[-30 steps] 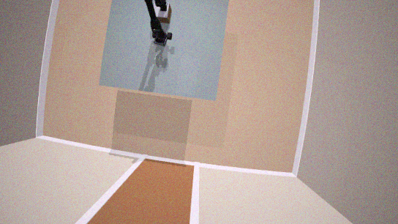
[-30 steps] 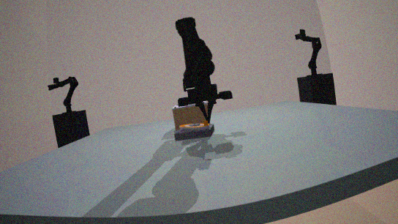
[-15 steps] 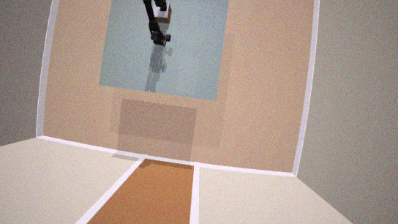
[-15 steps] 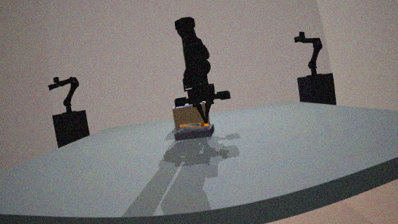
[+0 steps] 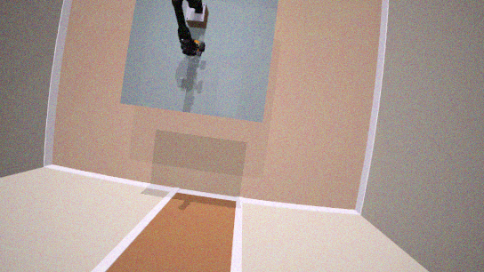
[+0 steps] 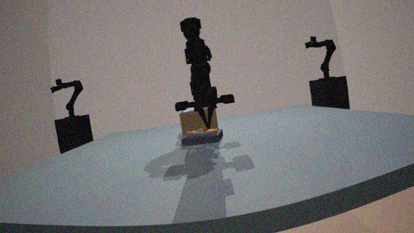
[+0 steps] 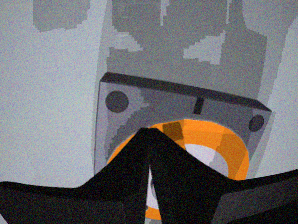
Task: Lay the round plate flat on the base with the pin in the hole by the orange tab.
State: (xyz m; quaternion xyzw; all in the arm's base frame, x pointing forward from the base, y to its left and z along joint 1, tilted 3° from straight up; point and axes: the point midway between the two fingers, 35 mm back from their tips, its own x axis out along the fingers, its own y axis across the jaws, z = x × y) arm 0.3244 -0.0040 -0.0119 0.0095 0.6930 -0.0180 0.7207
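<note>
The grey square base lies 50 mm behind my gripper tip, 20 mm to the right of it and 20 mm below it.
</note>
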